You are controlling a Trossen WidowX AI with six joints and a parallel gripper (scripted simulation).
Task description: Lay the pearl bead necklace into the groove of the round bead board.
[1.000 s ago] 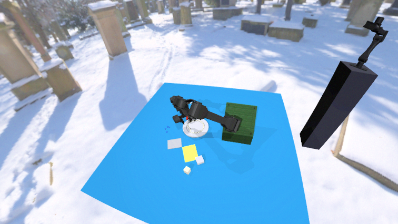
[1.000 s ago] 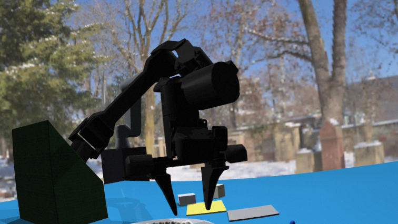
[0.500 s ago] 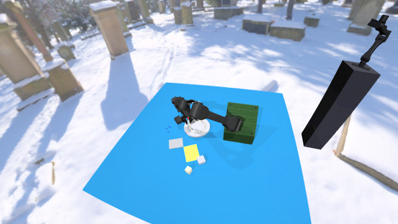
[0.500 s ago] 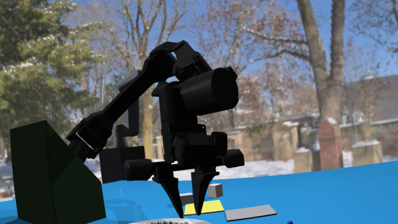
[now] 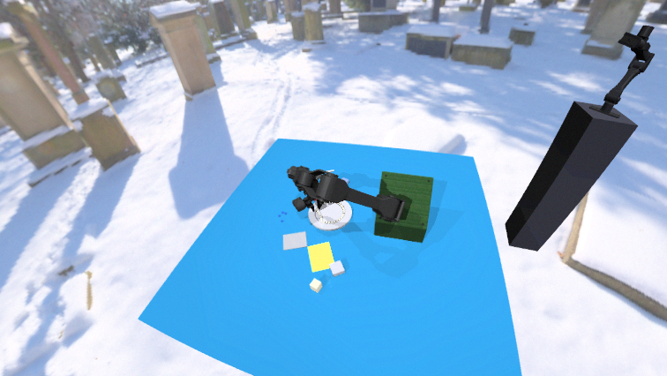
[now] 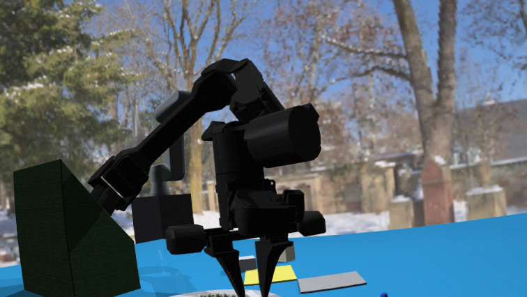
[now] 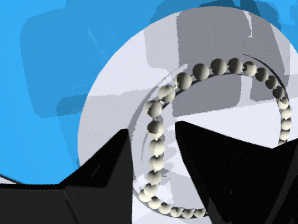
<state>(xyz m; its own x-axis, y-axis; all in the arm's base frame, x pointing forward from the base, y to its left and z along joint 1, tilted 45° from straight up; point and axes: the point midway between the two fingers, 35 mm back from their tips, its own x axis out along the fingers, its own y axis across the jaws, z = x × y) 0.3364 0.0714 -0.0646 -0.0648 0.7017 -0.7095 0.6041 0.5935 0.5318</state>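
Right now my gripper tip is 6 cm past the round white bead board, 2 cm to the left of it and 2 cm above it. Also, from my gripper tip: yellow tile (10 cm behind, 21 cm to the left, 3 cm below); red object (5 cm ahead, 13 cm to the right, 2 cm below); grey tile (3 cm ahead, 17 cm to the left, 3 cm below).
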